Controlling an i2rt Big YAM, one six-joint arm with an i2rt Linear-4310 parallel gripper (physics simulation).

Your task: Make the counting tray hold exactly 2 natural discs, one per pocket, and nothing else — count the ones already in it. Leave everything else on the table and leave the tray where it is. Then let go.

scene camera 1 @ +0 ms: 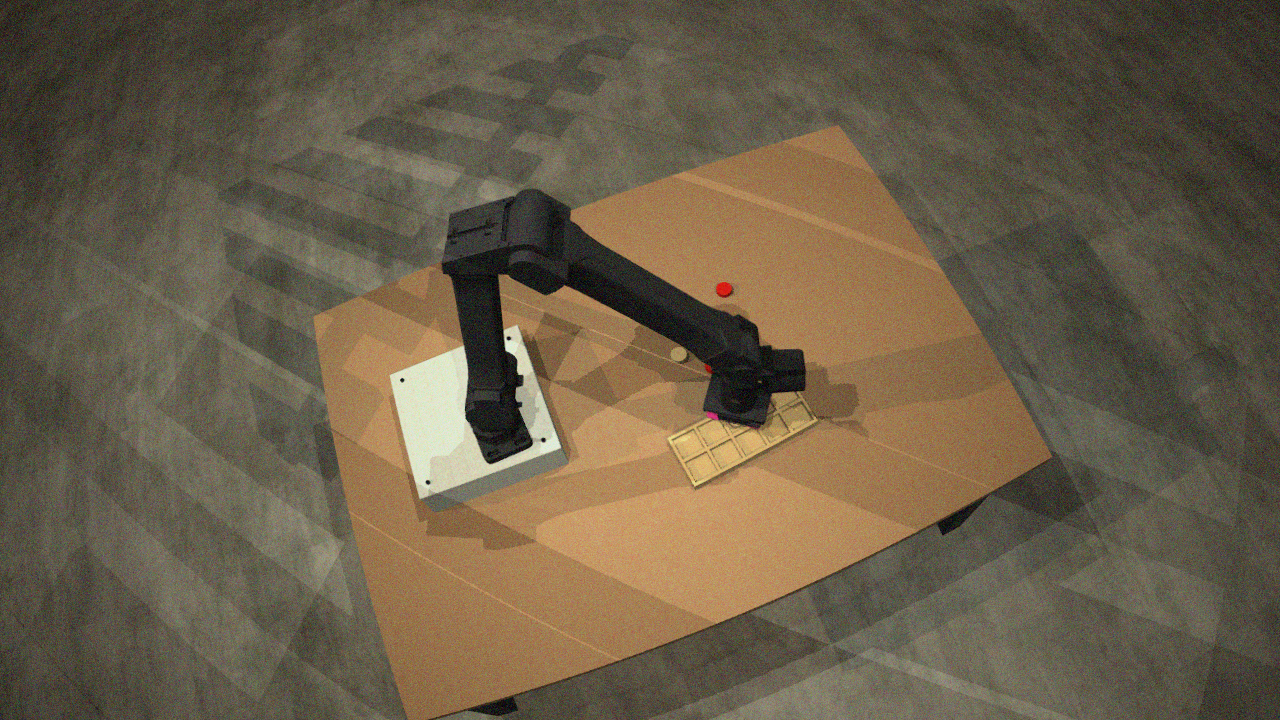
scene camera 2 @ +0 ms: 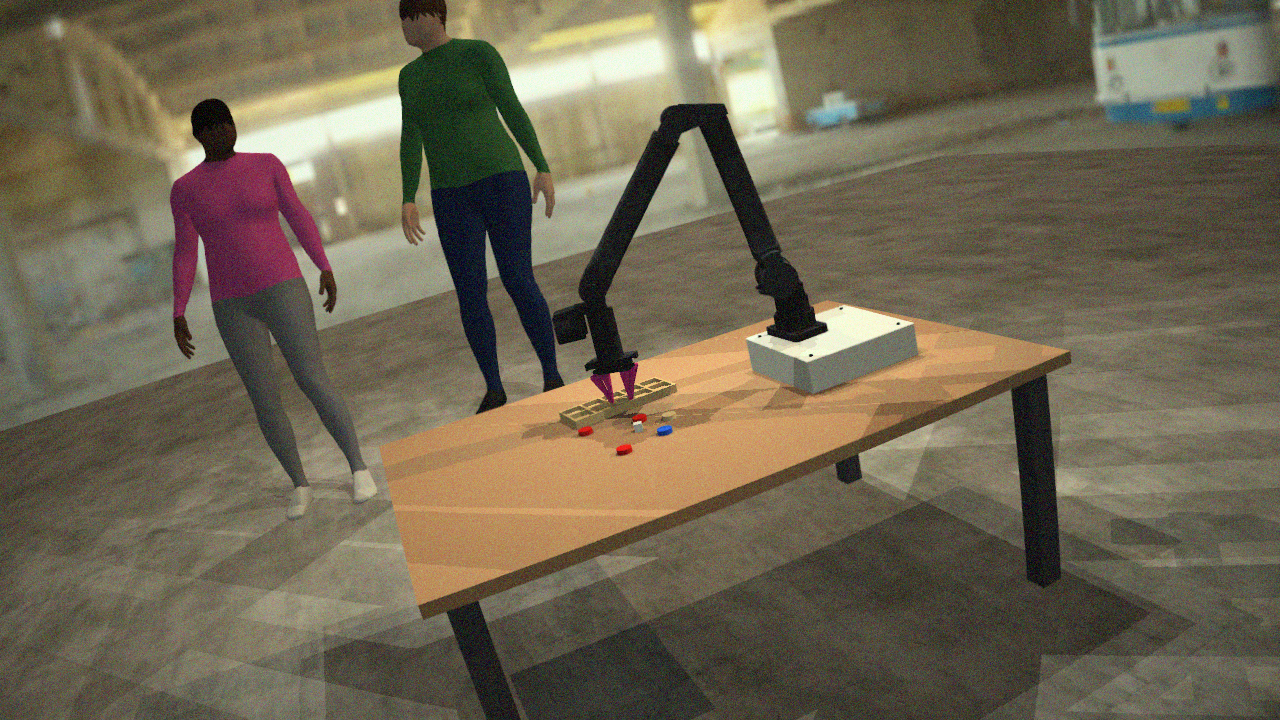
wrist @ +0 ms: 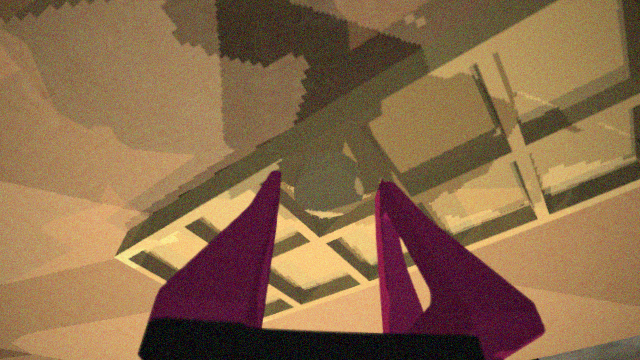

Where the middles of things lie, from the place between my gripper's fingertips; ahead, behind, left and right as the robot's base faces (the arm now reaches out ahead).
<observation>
Now: hand 2 cm to the left of the counting tray (scene camera 1: 711, 448).
</observation>
